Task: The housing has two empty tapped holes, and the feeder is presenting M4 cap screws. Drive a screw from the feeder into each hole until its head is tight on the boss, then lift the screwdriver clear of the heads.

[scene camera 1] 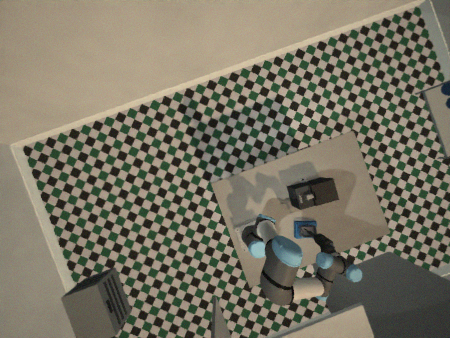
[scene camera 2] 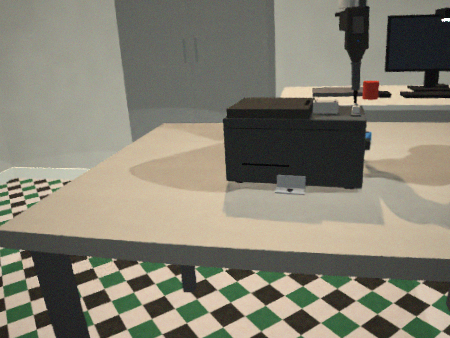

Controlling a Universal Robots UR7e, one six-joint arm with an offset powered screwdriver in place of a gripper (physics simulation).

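The feeder (scene camera 1: pixel 326 192) (scene camera 2: pixel 295 145) is a black box on the table, with a small light outlet block (scene camera 2: pixel 356 110) on its top at the right in scene camera 2. The housing (scene camera 1: pixel 307 231) is a small grey part in a blue holder (scene camera 1: pixel 297 230); a blue edge (scene camera 2: pixel 368 136) shows past the feeder. My screwdriver (scene camera 1: pixel 305 229) (scene camera 2: pixel 355 102) reaches over the housing in scene camera 1, pointing down. In scene camera 2 its tip lines up with the outlet block, with its lowest end hidden. The holes, any screw heads and any screw on the bit are too small to tell.
The table (scene camera 1: pixel 367 215) (scene camera 2: pixel 175 210) carries the arm (scene camera 1: pixel 278 277), whose base is at its left side in scene camera 1. A small silver stand (scene camera 2: pixel 291 184) is in front of the feeder. A red cup (scene camera 2: pixel 370 90) and a monitor (scene camera 2: pixel 417 44) stand on a desk behind.
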